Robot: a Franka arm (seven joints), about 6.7 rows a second.
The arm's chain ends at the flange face. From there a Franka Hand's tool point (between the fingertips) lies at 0.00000 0.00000 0.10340 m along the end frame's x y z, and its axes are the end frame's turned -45 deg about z.
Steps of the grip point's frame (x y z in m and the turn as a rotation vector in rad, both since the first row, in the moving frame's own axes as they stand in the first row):
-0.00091, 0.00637, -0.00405, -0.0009, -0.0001, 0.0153
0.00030, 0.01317, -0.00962, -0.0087, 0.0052, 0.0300
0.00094, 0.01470, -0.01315, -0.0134, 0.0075, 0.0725
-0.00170, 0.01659, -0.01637, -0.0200, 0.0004, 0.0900
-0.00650, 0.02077, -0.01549, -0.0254, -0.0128, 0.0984
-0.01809, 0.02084, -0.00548, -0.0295, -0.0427, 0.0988
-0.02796, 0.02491, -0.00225, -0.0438, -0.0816, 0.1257
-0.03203, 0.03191, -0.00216, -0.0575, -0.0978, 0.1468
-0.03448, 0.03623, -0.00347, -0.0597, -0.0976, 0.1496
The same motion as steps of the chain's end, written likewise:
0.00380, 0.00507, -0.00405, -0.0007, 0.0006, 0.0153
0.00851, 0.00883, -0.00961, -0.0025, 0.0098, 0.0300
0.00955, 0.00924, -0.01314, -0.0042, 0.0148, 0.0725
0.00910, 0.01143, -0.01635, -0.0139, 0.0144, 0.0900
0.00931, 0.01645, -0.01545, -0.0270, 0.0089, 0.0984
0.00317, 0.02231, -0.00534, -0.0511, -0.0093, 0.0988
0.00117, 0.02843, -0.00181, -0.0887, -0.0267, 0.1257
0.00368, 0.03414, -0.00150, -0.1098, -0.0285, 0.1468
0.00485, 0.03877, -0.00280, -0.1112, -0.0268, 0.1496

